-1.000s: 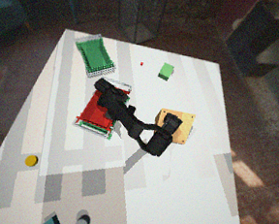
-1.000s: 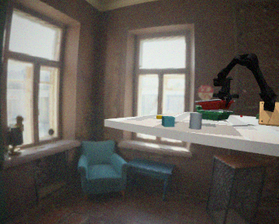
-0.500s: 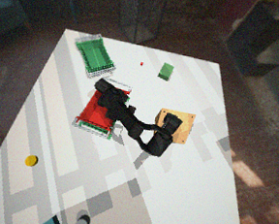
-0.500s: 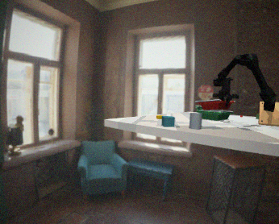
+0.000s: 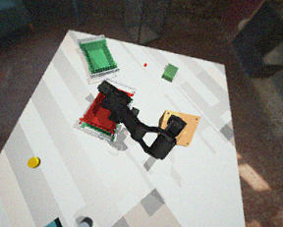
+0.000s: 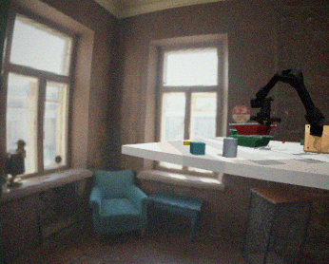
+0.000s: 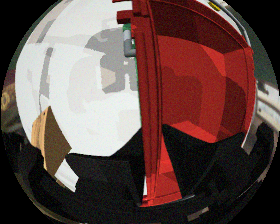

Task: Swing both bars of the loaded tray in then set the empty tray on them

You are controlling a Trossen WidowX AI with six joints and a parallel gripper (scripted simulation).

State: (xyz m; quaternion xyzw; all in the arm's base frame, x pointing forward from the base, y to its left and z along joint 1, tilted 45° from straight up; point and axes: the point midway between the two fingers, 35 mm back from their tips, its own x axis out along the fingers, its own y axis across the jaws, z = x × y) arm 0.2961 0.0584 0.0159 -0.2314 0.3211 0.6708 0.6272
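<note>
My gripper tip is now 70 mm short of the red tray, 30 mm below it and 10 mm to the left of it. The rest, counted from my gripper tip: yellow disc: 360 mm to the left, 320 mm ahead, 70 mm below; then green block: 460 mm to the right, 220 mm behind, 60 mm below; then grey cylinder: 530 mm to the left, 50 mm below, 30 mm behind.
</note>
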